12 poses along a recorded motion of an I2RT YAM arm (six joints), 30 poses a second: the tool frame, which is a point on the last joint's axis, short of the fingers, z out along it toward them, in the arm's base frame.
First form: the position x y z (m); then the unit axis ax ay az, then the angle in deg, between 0 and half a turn.
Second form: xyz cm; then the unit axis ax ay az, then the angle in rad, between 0 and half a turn. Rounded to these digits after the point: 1 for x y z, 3 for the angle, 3 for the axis.
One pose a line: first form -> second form
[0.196, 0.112, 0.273, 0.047, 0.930, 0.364, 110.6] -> [19.6, 11.2, 27.3, 0.047, 0.930, 0.364, 1.930]
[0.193, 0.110, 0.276, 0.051, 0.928, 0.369, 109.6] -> [19.3, 11.0, 27.6, 0.051, 0.928, 0.369, 1.913]
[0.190, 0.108, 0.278, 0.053, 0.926, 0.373, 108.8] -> [19.0, 10.8, 27.8, 0.053, 0.926, 0.373, 1.899]
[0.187, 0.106, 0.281, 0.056, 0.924, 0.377, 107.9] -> [18.7, 10.6, 28.1, 0.056, 0.924, 0.377, 1.883]
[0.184, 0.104, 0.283, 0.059, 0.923, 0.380, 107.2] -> [18.4, 10.4, 28.3, 0.059, 0.923, 0.380, 1.871]
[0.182, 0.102, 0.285, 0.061, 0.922, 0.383, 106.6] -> [18.2, 10.2, 28.5, 0.061, 0.922, 0.383, 1.861]
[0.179, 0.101, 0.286, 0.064, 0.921, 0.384, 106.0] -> [17.9, 10.1, 28.6, 0.064, 0.921, 0.384, 1.850]
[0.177, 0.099, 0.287, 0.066, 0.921, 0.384, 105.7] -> [17.7, 9.9, 28.7, 0.066, 0.921, 0.384, 1.845]
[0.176, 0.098, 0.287, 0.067, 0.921, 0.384, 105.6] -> [17.6, 9.8, 28.7, 0.067, 0.921, 0.384, 1.843]
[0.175, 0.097, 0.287, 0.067, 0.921, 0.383, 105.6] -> [17.5, 9.7, 28.7, 0.067, 0.921, 0.383, 1.843]
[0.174, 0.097, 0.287, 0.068, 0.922, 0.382, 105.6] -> [17.4, 9.7, 28.7, 0.068, 0.922, 0.382, 1.843]
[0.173, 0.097, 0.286, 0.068, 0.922, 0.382, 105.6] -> [17.3, 9.7, 28.6, 0.068, 0.922, 0.382, 1.843]
